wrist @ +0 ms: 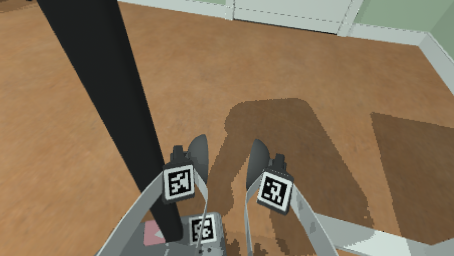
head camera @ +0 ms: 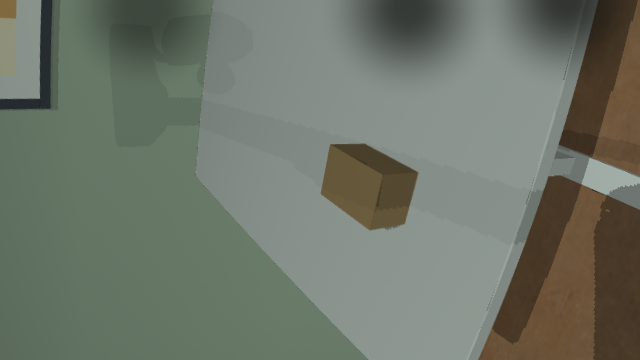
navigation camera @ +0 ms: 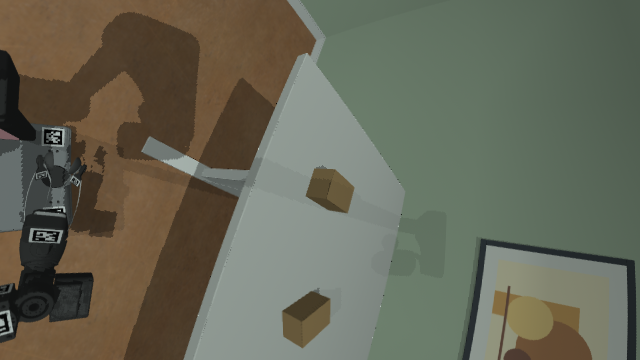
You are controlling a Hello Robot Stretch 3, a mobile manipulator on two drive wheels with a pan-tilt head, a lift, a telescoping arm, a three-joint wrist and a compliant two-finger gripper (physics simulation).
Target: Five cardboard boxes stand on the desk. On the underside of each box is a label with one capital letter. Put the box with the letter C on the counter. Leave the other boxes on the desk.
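Frame: origin at the robot's base, x back, y left, z down, level; millimetres.
Where they show: gripper, fingertip midpoint: (navigation camera: pixel 64 156); robot's base, link origin: (navigation camera: pixel 54 174).
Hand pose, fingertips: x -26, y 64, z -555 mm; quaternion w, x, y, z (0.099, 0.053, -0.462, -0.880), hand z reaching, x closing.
Note:
Each offset is from my fingertips to the top centre of the thing. Level surfaces: height alone.
A brown cardboard box @[dx -396, dy -57, dz -446 mm] (head camera: pixel 352 186) (navigation camera: pixel 340 192) stands near one end of the pale desk @[dz -396 mm] (head camera: pixel 425 290) (navigation camera: pixel 260 250), with a shadow band across part of it. A second brown box @[dx -330, dy -309, dz -446 mm] (navigation camera: pixel 315 322) stands farther along the desk in the navigation view. No letters show on the visible faces; the undersides are hidden. The other boxes and the counter do not show. My gripper (navigation camera: pixel 62 162) (wrist: pixel 228 153) is open, with nothing between its fingers. It is over the robot's base side, away from the desk and apart from both boxes.
A pale desk leg (head camera: pixel 612 175) (navigation camera: pixel 175 159) (wrist: pixel 372 241) reaches out over the brown floor (wrist: pixel 200 75). The green wall (head camera: pixel 125 225) (navigation camera: pixel 450 125) runs behind the desk. A framed picture (navigation camera: pixel 545 300) hangs there. The black mast (wrist: pixel 100 100) and a white door (wrist: pixel 290 12) show in the wrist view.

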